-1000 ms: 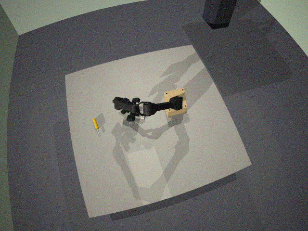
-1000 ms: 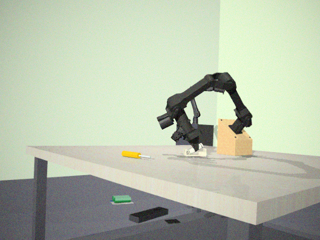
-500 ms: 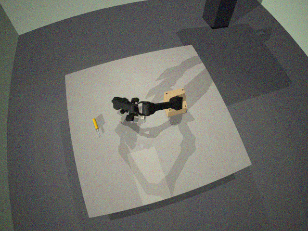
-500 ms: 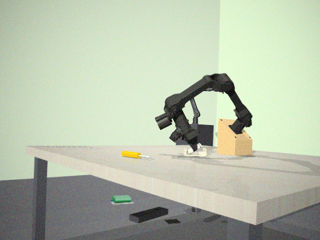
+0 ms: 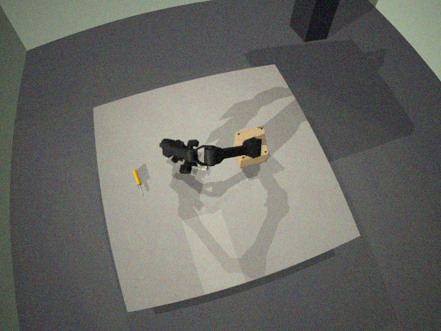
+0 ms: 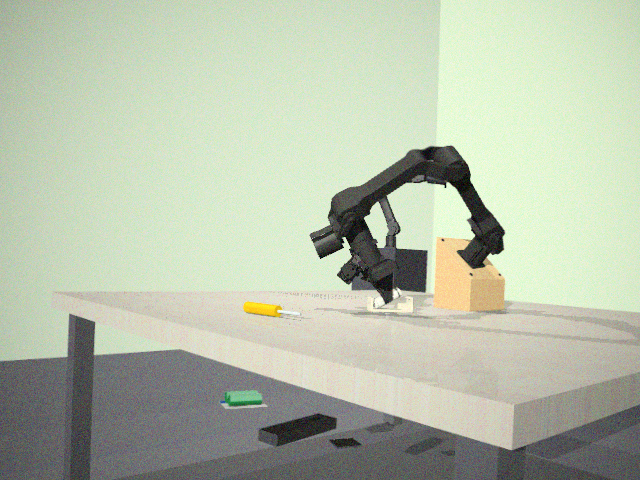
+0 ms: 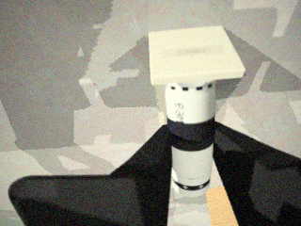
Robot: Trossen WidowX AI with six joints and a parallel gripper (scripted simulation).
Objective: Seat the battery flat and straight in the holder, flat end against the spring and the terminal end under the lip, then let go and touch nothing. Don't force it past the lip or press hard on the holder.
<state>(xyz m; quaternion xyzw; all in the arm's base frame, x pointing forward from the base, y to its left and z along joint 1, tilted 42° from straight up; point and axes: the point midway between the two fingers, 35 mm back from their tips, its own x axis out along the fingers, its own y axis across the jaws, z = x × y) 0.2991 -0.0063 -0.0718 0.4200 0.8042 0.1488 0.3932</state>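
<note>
My gripper tip is 10 mm below the battery. Round my gripper tip: yellow-handled screwdriver (340 mm ahead, 10 mm to the right, 10 mm below); black box (360 mm ahead, 210 mm below, 90 mm to the left).
</note>
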